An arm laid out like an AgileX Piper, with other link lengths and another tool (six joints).
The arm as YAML. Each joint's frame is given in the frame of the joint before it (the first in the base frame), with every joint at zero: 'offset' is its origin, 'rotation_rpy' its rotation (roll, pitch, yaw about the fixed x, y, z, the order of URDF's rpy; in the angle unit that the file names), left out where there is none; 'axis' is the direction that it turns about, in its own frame. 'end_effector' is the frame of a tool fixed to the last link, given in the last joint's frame.
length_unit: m
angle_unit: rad
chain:
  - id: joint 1
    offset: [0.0, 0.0, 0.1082]
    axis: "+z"
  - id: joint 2
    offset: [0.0, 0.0, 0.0]
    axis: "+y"
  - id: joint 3
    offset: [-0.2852, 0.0, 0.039]
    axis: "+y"
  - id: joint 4
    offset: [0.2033, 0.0, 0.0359]
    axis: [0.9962, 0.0, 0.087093]
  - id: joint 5
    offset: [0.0, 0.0, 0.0]
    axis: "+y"
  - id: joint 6
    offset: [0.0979, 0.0, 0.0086]
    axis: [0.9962, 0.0, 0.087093]
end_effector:
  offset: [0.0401, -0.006, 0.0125]
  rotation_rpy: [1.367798, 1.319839, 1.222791]
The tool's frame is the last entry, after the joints.
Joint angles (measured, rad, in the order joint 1, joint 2, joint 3, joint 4, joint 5, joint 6), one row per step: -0.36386, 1.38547, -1.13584, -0.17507, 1.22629, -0.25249; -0.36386, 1.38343, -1.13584, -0.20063, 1.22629, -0.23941; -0.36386, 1.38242, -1.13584, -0.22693, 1.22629, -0.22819; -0.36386, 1.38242, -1.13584, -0.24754, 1.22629, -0.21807; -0.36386, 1.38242, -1.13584, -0.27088, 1.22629, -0.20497; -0.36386, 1.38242, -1.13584, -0.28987, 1.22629, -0.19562; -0.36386, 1.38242, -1.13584, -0.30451, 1.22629, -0.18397; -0.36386, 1.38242, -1.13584, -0.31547, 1.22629, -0.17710; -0.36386, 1.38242, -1.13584, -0.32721, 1.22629, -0.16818; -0.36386, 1.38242, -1.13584, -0.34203, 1.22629, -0.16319; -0.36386, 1.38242, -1.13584, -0.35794, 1.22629, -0.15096
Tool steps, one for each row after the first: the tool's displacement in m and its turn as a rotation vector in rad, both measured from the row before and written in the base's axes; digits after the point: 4 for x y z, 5 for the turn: -0.0014, -0.0030, 0.0012, -0.02286, 0.00406, -0.00854; -0.0012, -0.0031, 0.0010, -0.02346, 0.00546, -0.00661; -0.0009, -0.0025, 0.0007, -0.01803, 0.00447, -0.00641; -0.0010, -0.0028, 0.0009, -0.02035, 0.00437, -0.00877; -0.0008, -0.0023, 0.0008, -0.01673, 0.00376, -0.00584; -0.0006, -0.0018, 0.0006, -0.01258, 0.00135, -0.00865; -0.0004, -0.0013, 0.0005, -0.00959, 0.00154, -0.00471; -0.0005, -0.0014, 0.0005, -0.01018, 0.00104, -0.00648; -0.0006, -0.0017, 0.0007, -0.01333, 0.00342, -0.00230; -0.0006, -0.0019, 0.0008, -0.01388, 0.00106, -0.00881
